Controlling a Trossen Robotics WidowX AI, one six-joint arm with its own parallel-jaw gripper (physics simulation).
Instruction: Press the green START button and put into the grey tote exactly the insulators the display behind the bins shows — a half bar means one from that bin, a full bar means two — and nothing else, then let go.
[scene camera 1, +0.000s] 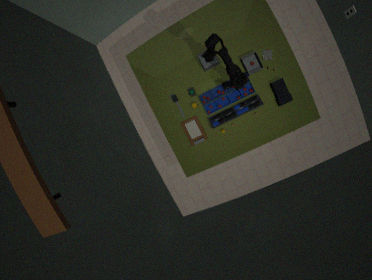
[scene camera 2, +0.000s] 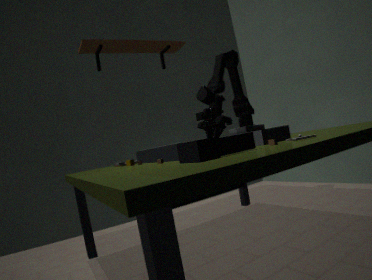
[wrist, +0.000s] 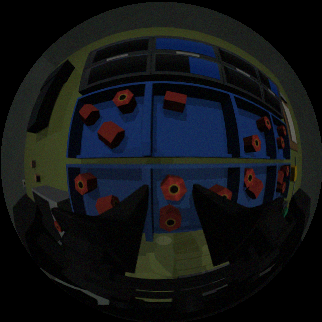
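Pixels of known places: gripper, fingertip midpoint: (scene camera 1: 234, 86) (wrist: 170, 188); arm's base, link origin: (scene camera 1: 209, 57) (scene camera 2: 247, 126).
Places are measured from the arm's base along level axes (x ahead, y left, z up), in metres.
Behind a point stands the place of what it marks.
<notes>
My gripper (scene camera 1: 240, 84) {x 0.273, y 0.134, z -0.045 m} (scene camera 2: 214, 136) {x 0.273, y 0.134, z -0.045 m} (wrist: 170, 188) {x 0.273, y 0.134, z -0.045 m} is partly open and empty, pointing down low over the second front bin from the left in the wrist view. A red hexagonal insulator (wrist: 173, 191) {x 0.269, y 0.129, z -0.053 m} shows between its fingertips, not gripped; another insulator (wrist: 170, 220) {x 0.236, y 0.126, z -0.053 m} lies nearer, and one (wrist: 221, 192) {x 0.273, y 0.075, z -0.053 m} is partly behind the right finger. The blue bins (scene camera 1: 216, 101) (wrist: 200, 130) hold more red insulators. The display (scene camera 1: 227, 118) (wrist: 151, 62) behind them shows a full blue bar, a half bar below it, and another half bar at far right. The grey tote (scene camera 1: 243, 63) {x 0.119, y 0.252, z -0.043 m} (wrist: 49, 190) {x 0.211, y 0.335, z -0.059 m} holds one insulator (scene camera 1: 252, 63) {x 0.138, y 0.325, z -0.055 m} (wrist: 57, 226) {x 0.135, y 0.326, z -0.055 m}. A green button (scene camera 1: 191, 92) {x 0.216, y -0.221, z -0.043 m} shows left of the bins.
A dark box (scene camera 1: 281, 91) {x 0.420, y 0.481, z -0.031 m} (wrist: 50, 97) {x 0.403, y 0.431, z -0.057 m} stands right of the bins in scene camera 1. A brown-framed board (scene camera 1: 185, 131) {x 0.520, y -0.376, z -0.077 m}, a yellow block (scene camera 1: 195, 105) {x 0.330, y -0.221, z -0.044 m} and a long-handled tool (scene camera 1: 174, 98) {x 0.214, y -0.381, z -0.065 m} lie at the left. Small blocks (scene camera 2: 160, 161) {x 0.540, y 0.256, z -0.076 m} (scene camera 2: 272, 142) {x 0.239, y 0.498, z -0.075 m} lie near the bins. A wall shelf (scene camera 2: 131, 47) hangs behind.
</notes>
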